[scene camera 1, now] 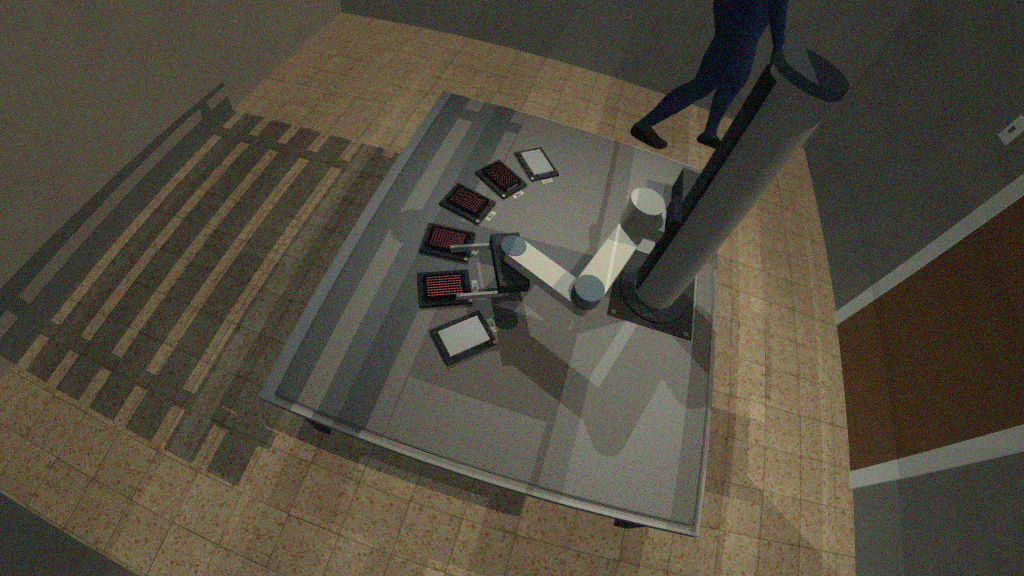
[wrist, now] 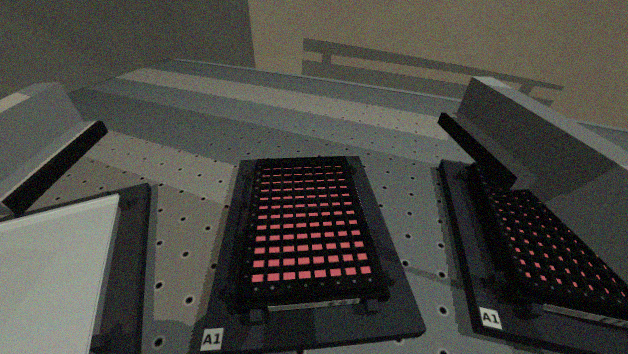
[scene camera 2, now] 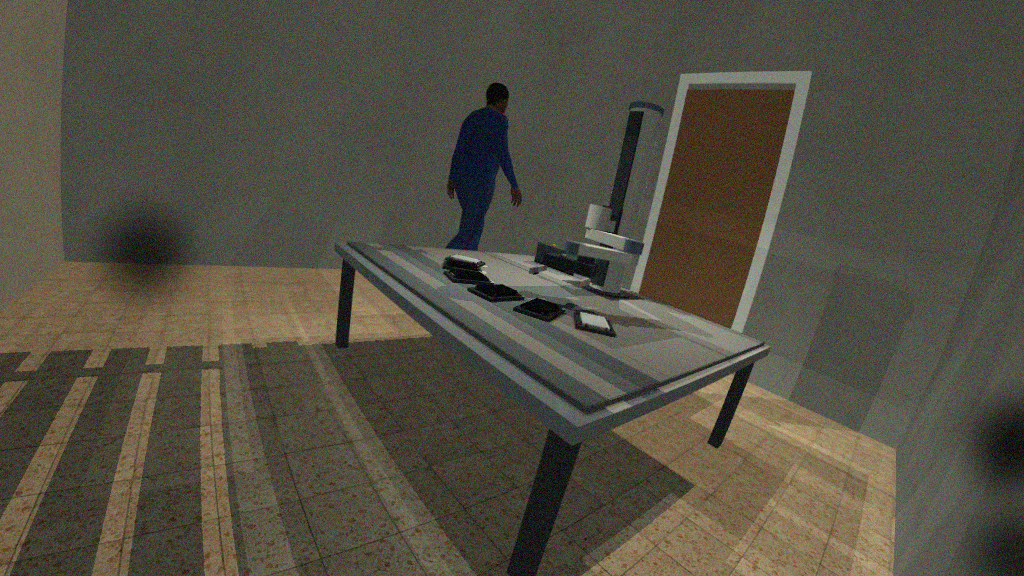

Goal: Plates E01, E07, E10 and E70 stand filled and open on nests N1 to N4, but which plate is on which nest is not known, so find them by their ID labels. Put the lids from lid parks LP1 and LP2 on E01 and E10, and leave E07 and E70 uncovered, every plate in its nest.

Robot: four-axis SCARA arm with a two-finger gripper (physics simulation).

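Places are measured from the arm's base along level axes (x ahead, y left, z up), in centimetres.
Where they show: gripper, fingertip midpoint: point(scene camera 1: 453, 271) point(wrist: 278, 101) point(scene camera 2: 554, 277); arm's base, origin of the base link: point(scene camera 1: 652, 292) point(scene camera 2: 603, 292).
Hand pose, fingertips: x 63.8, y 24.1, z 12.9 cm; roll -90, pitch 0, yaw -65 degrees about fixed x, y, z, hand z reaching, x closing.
Each offset is from my fingertips to the top centre of the thing. "pt": to the spot under its first point. Level surfaces: height alone.
Four open dark plates with red wells sit on dark nests in an arc: the first @(dy -0.2, dx +2.7, dz -9.0 cm) point(scene camera 1: 443, 286) point(scene camera 2: 540, 308) point(wrist: 305, 234), the second @(dy -17.2, dx +7.9, dz -9.0 cm) point(scene camera 1: 447, 237) point(scene camera 2: 495, 290) point(wrist: 555, 245), the third @(dy -36.0, dx +7.4, dz -9.0 cm) point(scene camera 1: 467, 201) and the fourth @(dy -52.4, dx -0.2, dz -9.0 cm) point(scene camera 1: 501, 176). A pale lid @(dy +13.5, dx -8.4, dz -9.8 cm) point(scene camera 1: 464, 336) point(scene camera 2: 593, 321) point(wrist: 50, 270) lies on its park at the near end, another pale lid @(dy -66.1, dx -10.8, dz -9.8 cm) point(scene camera 1: 537, 163) at the far end. My gripper point(scene camera 1: 456, 270) point(wrist: 278, 101) is open and empty, low over the table; its fingers point at the first two plates. In the wrist view the first plate's ID strip @(pt dy -2.9, dx -3.1, dz -9.9 cm) point(wrist: 314, 304) is too oblique to read.
The arm's column point(scene camera 1: 723, 186) point(scene camera 2: 639, 164) stands at the back of the perforated table @(dz -11.6 cm) point(scene camera 1: 458, 429) point(scene camera 2: 687, 351). A person in blue point(scene camera 1: 730, 64) point(scene camera 2: 481, 157) is beyond the table. Corner tags "A1" @(pt dy +1.5, dx -6.4, dz -10.4 cm) point(wrist: 212, 339) show on the nests in the wrist view.
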